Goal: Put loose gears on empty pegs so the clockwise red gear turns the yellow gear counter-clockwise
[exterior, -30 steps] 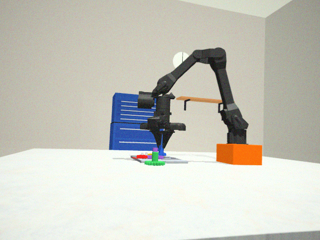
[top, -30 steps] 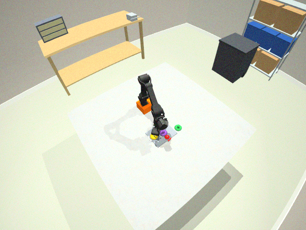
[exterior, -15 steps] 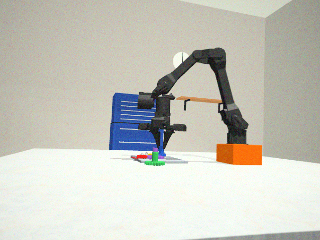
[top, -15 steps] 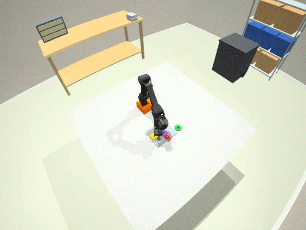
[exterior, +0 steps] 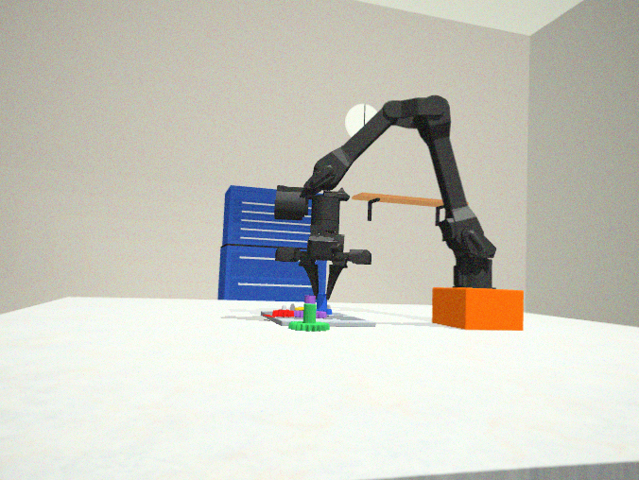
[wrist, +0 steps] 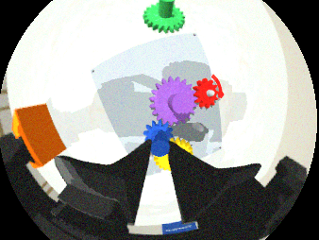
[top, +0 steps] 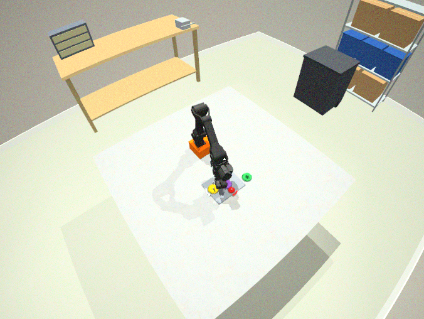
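My gripper tip is now 10 mm above the small blue gear. Round my gripper tip: large purple gear: 40 mm to the left, 30 mm ahead, 20 mm below; red gear: 80 mm ahead, 40 mm to the left, 20 mm below; grey board: 40 mm below, 20 mm to the left, 20 mm ahead.
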